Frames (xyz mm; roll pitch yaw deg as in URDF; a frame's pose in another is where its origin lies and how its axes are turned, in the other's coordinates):
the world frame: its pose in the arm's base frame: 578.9 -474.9 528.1 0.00 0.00 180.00
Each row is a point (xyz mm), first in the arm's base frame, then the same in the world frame.
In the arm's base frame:
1: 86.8 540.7 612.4
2: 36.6 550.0 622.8
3: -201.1 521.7 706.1
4: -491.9 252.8 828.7
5: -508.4 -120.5 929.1
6: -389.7 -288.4 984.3
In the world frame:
1: 492.1 -1015.6 84.3
2: 542.3 -1024.9 94.7
3: 780.0 -996.6 178.0
4: 1070.8 -727.7 300.6
5: 1087.3 -354.4 401.0
6: 968.6 -186.5 456.2

